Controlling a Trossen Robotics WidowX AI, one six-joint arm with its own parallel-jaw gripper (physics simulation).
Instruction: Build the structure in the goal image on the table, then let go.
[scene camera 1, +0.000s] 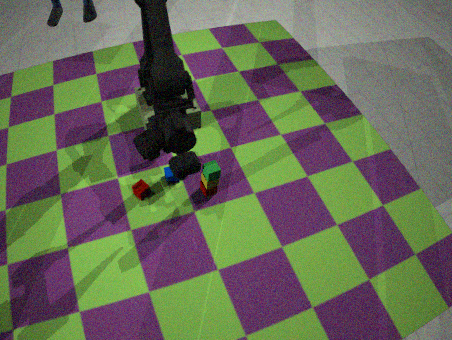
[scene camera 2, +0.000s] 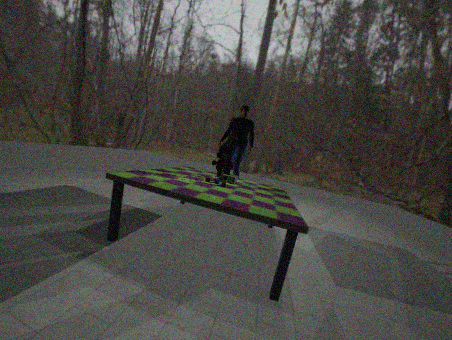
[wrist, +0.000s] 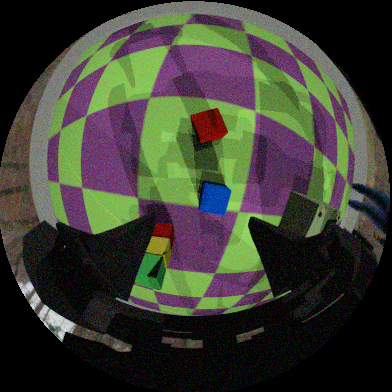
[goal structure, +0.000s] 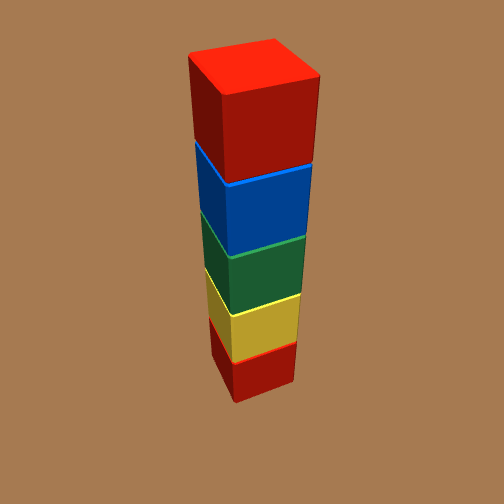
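Pixels of known places: gripper, fingertip midpoint: (scene camera 2: 218, 176) (wrist: 203, 220); arm's base at its link origin: (scene camera 1: 155, 96) (scene camera 2: 226, 174).
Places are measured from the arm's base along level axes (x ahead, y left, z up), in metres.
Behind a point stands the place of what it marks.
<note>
A stack stands upright on a purple square: a red cube (scene camera 1: 207, 191) @(x 0.335, y 0.027, z -0.047 m) (wrist: 163, 230) @(x 0.312, y 0.021, z -0.051 m) at the bottom, a yellow cube (scene camera 1: 204, 182) @(x 0.321, y 0.025, z -0.025 m) (wrist: 158, 245) @(x 0.312, y 0.024, z -0.021 m) in the middle, a green cube (scene camera 1: 211, 171) @(x 0.331, y 0.037, z 0.026 m) (wrist: 148, 276) @(x 0.311, y 0.028, z 0.026 m) on top. A blue cube (scene camera 1: 170, 175) @(x 0.260, y -0.043, z -0.040 m) (wrist: 214, 198) @(x 0.248, y -0.039, z -0.039 m) lies on the table left of the stack in scene camera 1. A second red cube (scene camera 1: 141, 189) @(x 0.273, y -0.124, z -0.040 m) (wrist: 209, 125) @(x 0.262, y -0.121, z -0.040 m) lies farther left, apart from the blue one. My gripper (scene camera 1: 185, 164) @(x 0.262, y -0.030, z -0.004 m) (wrist: 203, 220) @(x 0.262, y -0.030, z -0.004 m) is open and empty, above the table near the blue cube, with the stack close by one finger. In scene camera 2 the cubes are tiny.
The checkered table (scene camera 1: 245, 220) @(x 0.433, y 0.087, z -0.073 m) (scene camera 2: 200, 201) @(x 0.851, y 0.003, z -0.086 m) (wrist: 210, 75) @(x 0.263, y -0.229, z -0.072 m) carries the arm's grey base (scene camera 1: 194, 119) @(x 0.104, y 0.083, z -0.031 m) (wrist: 298, 215) @(x 0.098, y -0.025, z -0.033 m), which stands behind the cubes in scene camera 1. A person (scene camera 2: 242, 131) stands behind the table. Dark shadows cross the table.
</note>
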